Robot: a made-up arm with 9 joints. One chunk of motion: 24 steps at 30 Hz.
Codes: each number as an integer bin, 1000 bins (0 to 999) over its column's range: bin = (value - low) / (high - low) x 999, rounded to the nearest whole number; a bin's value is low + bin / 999 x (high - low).
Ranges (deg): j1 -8..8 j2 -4..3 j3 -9..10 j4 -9..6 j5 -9..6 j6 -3..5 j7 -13..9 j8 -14..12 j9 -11..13
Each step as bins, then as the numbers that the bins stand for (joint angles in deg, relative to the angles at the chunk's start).
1 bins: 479 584 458 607 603 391 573 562 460
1 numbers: -0.33 0.09 -0.29 0.11 0.05 0.13 -0.38 0.63 0.05
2 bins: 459 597 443 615 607 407 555 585 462
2 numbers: -0.65 0.18 -0.57 0.23 0.11 0.26 -0.78 1.23 0.10
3 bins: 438 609 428 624 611 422 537 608 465
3 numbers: -0.98 0.27 -0.86 0.37 0.17 0.38 -1.17 1.82 0.17
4 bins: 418 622 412 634 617 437 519 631 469
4 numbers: -1.31 0.36 -1.16 0.52 0.26 0.50 -1.57 2.42 0.27
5 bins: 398 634 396 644 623 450 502 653 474
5 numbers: -1.63 0.44 -1.47 0.67 0.35 0.60 -1.94 2.99 0.39
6 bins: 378 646 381 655 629 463 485 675 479
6 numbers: -1.95 0.53 -1.75 0.83 0.44 0.71 -2.32 3.57 0.51
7 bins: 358 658 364 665 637 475 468 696 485
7 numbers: -2.27 0.61 -2.08 0.98 0.56 0.80 -2.69 4.11 0.65
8 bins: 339 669 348 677 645 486 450 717 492
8 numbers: -2.57 0.69 -2.38 1.17 0.68 0.89 -3.09 4.66 0.82
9 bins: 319 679 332 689 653 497 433 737 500
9 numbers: -2.89 0.76 -2.69 1.35 0.80 0.98 -3.46 5.18 1.01
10 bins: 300 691 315 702 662 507 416 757 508
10 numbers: -3.20 0.84 -3.01 1.54 0.94 1.06 -3.84 5.70 1.20
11 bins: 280 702 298 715 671 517 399 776 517
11 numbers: -3.52 0.92 -3.33 1.74 1.08 1.14 -4.21 6.20 1.42
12 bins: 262 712 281 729 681 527 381 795 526
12 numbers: -3.80 0.99 -3.66 1.95 1.23 1.22 -4.61 6.69 1.64
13 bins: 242 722 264 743 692 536 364 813 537
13 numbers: -4.12 1.06 -3.98 2.16 1.39 1.29 -4.98 7.16 1.90
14 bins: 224 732 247 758 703 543 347 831 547
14 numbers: -4.41 1.13 -4.30 2.38 1.56 1.35 -5.36 7.63 2.14
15 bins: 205 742 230 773 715 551 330 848 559
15 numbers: -4.72 1.20 -4.63 2.61 1.74 1.41 -5.73 8.07 2.43
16 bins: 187 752 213 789 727 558 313 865 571
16 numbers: -5.01 1.27 -4.95 2.85 1.92 1.47 -6.11 8.51 2.72
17 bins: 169 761 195 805 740 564 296 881 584
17 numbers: -5.29 1.33 -5.29 3.09 2.11 1.52 -6.48 8.93 3.03
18 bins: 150 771 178 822 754 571 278 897 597
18 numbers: -5.60 1.40 -5.61 3.34 2.32 1.57 -6.88 9.35 3.34
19 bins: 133 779 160 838 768 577 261 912 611
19 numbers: -5.87 1.46 -5.96 3.58 2.53 1.62 -7.25 9.74 3.68
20 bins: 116 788 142 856 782 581 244 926 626
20 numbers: -6.14 1.52 -6.30 3.85 2.74 1.65 -7.63 10.10 4.04
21 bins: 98 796 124 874 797 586 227 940 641
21 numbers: -6.43 1.58 -6.64 4.12 2.97 1.69 -8.00 10.46 4.40
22 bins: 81 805 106 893 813 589 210 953 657
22 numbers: -6.70 1.64 -6.98 4.41 3.21 1.72 -8.38 10.80 4.78
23 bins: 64 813 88 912 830 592 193 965 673
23 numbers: -6.97 1.70 -7.33 4.69 3.46 1.74 -8.75 11.12 5.17
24 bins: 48 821 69 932 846 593 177 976 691
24 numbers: -7.23 1.75 -7.69 4.99 3.70 1.75 -9.10 11.40 5.60
